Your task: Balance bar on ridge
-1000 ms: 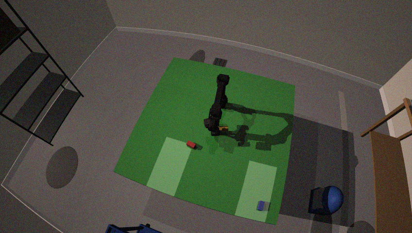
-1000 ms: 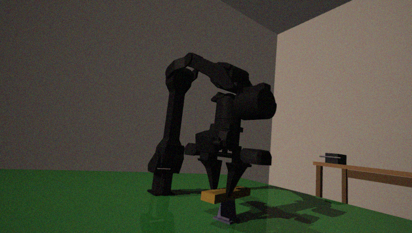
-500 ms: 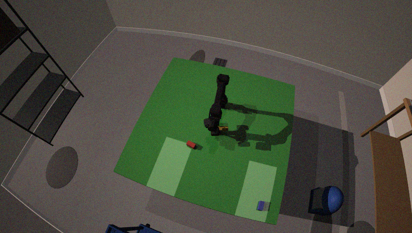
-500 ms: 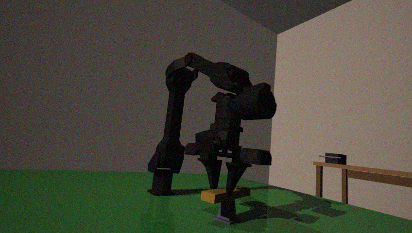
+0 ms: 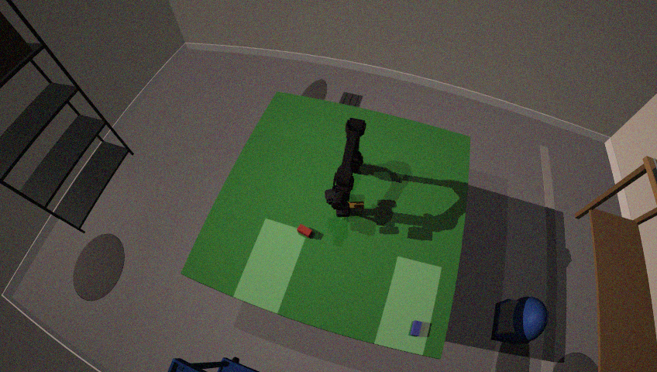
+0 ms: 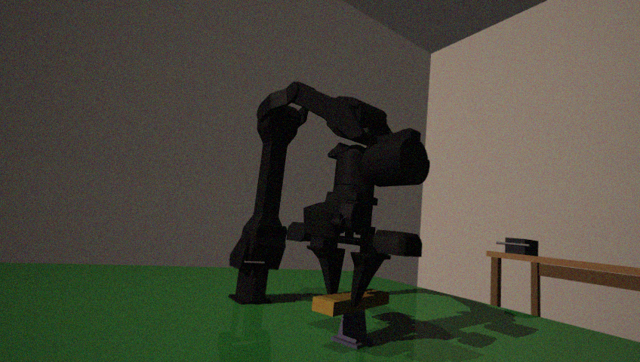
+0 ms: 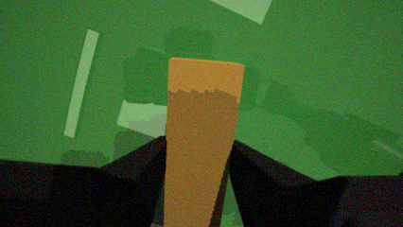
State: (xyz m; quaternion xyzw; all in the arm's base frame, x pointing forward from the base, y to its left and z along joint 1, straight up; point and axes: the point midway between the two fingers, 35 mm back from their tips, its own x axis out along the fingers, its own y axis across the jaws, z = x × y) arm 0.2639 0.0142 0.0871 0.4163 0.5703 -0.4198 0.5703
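My gripper tip is now 10 mm past the orange bar and 30 mm to the right of it. The rest, counted from my gripper tip: red block: 170 mm ahead, 140 mm to the right, 40 mm below; then purple block: 480 mm ahead, 490 mm to the left, 40 mm below.
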